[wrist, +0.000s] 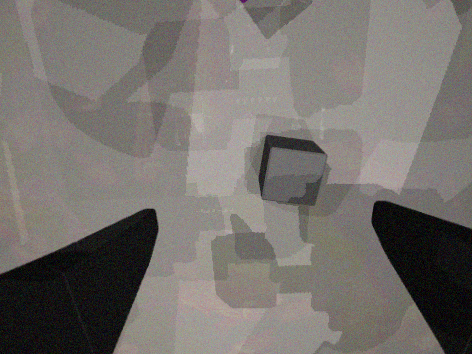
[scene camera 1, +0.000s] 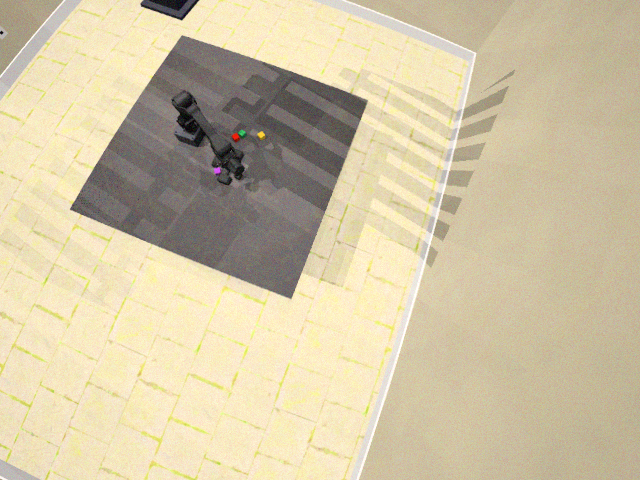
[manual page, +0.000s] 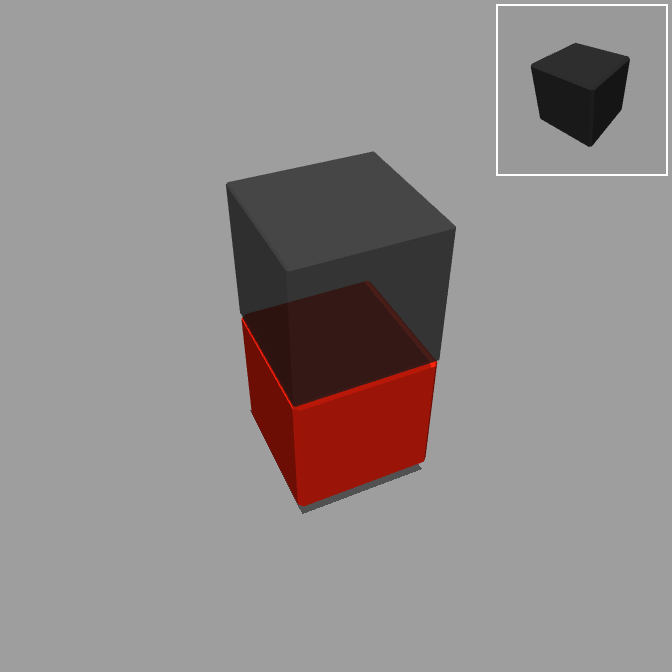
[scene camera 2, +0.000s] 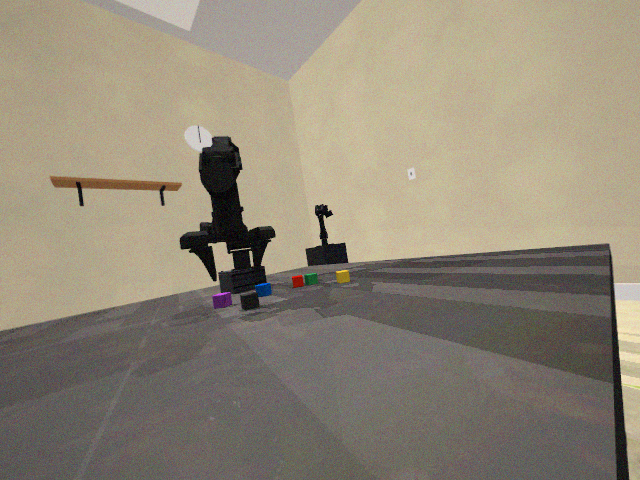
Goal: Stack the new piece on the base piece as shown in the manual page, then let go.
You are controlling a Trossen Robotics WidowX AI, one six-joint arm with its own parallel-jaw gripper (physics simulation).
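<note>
My gripper is open and empty, pointing down above the black cube. The black cube lies between and ahead of the spread fingertips in the wrist view, slightly right of centre; it is hidden under the arm in scene camera 1. A purple cube is beside it, and its edge shows at the top of the wrist view. A blue cube stands behind the black one. A red cube and a green cube stand close together. I cannot tell which is the base piece.
A yellow cube stands apart from the red and green cubes. All the cubes rest on the dark table top. A dark box with a small arm on it stands beyond the table. A wooden shelf is on the wall.
</note>
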